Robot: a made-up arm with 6 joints.
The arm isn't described. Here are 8 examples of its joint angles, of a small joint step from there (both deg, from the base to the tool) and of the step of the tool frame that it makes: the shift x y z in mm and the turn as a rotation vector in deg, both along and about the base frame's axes.
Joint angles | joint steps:
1: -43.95 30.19 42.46 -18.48 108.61 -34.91 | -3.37 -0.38 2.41 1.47 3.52 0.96
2: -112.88 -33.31 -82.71 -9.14 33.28 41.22 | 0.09 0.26 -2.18 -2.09 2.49 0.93
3: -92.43 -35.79 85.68 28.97 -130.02 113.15 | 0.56 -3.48 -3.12 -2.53 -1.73 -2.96
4: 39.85 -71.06 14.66 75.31 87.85 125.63 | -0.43 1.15 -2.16 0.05 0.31 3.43
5: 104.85 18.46 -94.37 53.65 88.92 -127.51 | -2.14 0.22 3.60 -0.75 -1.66 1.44
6: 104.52 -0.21 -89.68 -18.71 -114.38 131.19 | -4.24 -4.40 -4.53 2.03 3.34 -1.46
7: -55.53 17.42 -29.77 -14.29 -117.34 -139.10 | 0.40 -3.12 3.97 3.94 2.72 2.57
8: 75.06 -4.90 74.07 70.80 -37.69 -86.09 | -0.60 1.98 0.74 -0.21 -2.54 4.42
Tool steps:
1: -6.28 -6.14 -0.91 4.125 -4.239 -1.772
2: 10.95 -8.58 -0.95 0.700 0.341 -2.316
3: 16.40 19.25 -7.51 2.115 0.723 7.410
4: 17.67 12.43 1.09 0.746 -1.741 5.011
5: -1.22 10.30 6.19 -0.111 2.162 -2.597
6: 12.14 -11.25 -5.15 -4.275 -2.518 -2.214
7: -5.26 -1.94 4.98 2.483 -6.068 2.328
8: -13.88 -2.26 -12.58 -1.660 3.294 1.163
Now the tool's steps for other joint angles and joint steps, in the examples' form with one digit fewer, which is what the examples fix.
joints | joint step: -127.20 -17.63 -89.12 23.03 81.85 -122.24 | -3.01 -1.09 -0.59 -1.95 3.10 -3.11
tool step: -12.3 -13.4 8.2 -1.72 -3.05 -5.06
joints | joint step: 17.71 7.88 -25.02 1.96 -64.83 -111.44 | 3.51 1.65 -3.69 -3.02 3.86 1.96
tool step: -4.3 3.1 -4.6 0.77 1.10 1.01
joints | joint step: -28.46 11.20 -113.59 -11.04 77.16 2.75 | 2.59 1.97 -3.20 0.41 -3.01 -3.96
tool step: 2.6 -36.4 -17.0 -8.73 -2.67 3.42
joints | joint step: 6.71 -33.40 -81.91 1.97 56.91 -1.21 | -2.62 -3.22 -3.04 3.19 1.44 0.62
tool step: 7.7 -8.3 12.8 -0.47 3.02 1.24
